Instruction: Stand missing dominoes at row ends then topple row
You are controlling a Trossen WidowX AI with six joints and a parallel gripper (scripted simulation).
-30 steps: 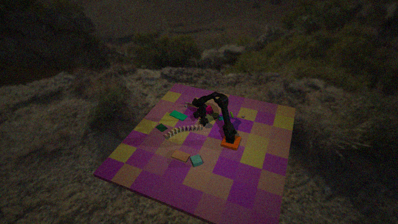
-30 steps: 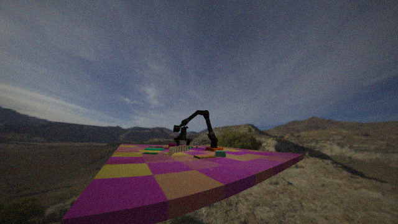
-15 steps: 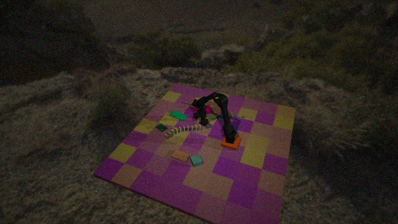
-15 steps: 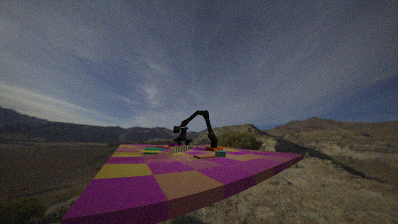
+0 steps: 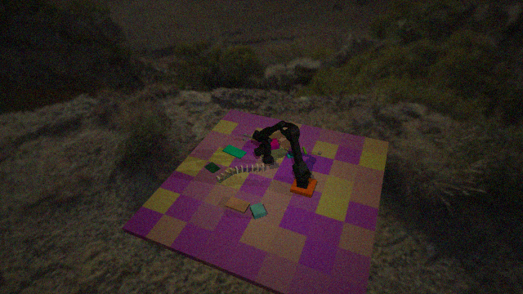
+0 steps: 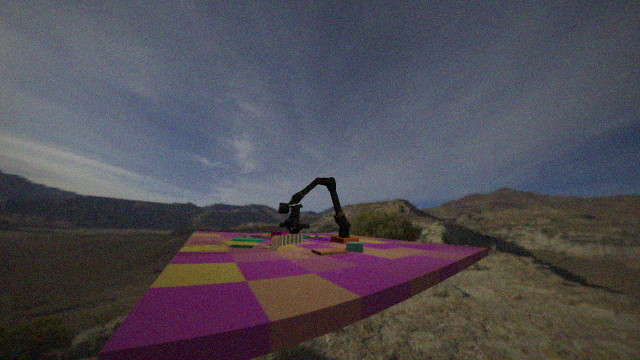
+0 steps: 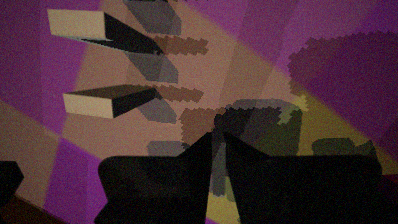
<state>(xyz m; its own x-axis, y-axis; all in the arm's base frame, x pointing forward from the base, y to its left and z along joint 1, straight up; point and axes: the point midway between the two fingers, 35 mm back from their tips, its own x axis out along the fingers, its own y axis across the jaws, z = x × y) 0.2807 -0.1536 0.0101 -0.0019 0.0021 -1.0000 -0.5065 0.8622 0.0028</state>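
Now: the bright green plate 260 mm ahead of my gripper tip and 50 mm to the right of it. Also, from my gripper tip: dark green tile 340 mm ahead, 150 mm to the left; then magenta block 180 mm to the right, 10 mm ahead, 10 mm above; then orange slab 400 mm to the left, 60 mm ahead.
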